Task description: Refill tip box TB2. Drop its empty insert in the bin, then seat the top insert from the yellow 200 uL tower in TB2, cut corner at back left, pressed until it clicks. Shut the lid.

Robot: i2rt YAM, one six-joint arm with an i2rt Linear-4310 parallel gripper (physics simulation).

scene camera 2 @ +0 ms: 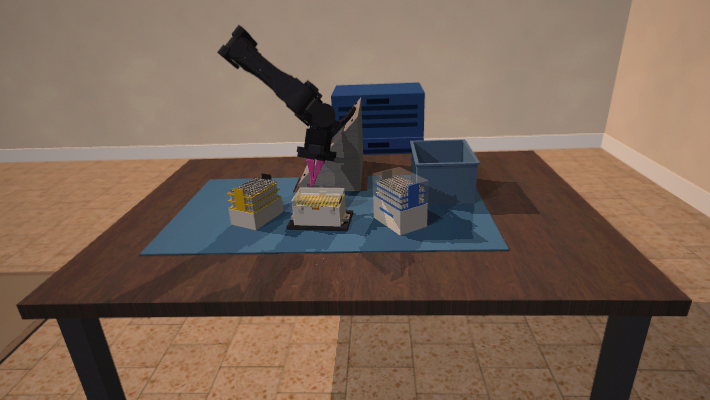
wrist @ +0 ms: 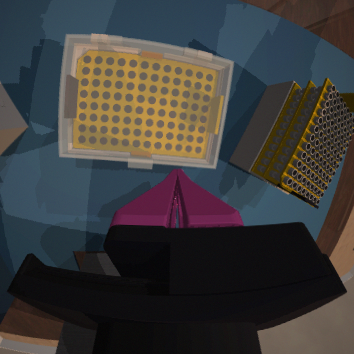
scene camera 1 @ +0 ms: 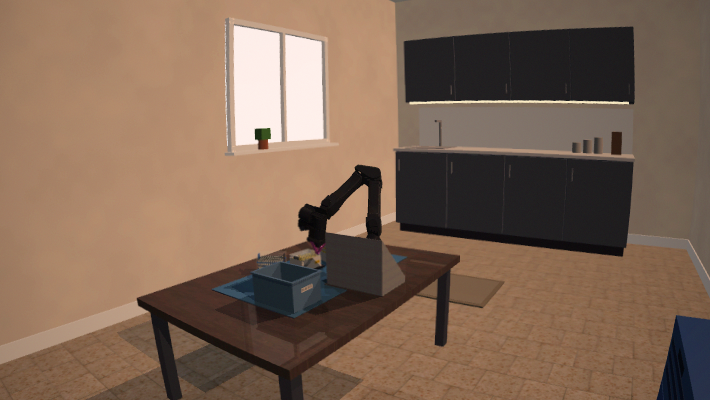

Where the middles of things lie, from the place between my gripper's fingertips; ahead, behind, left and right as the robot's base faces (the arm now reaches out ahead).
I see my gripper 30 mm short of the blue-banded tip tower [scene camera 2: 400,198], 240 mm to the right of it and 10 mm above it. Also, from my hand: blue bin [scene camera 2: 450,166] 190 mm behind, 340 mm to the left, 20 mm below.
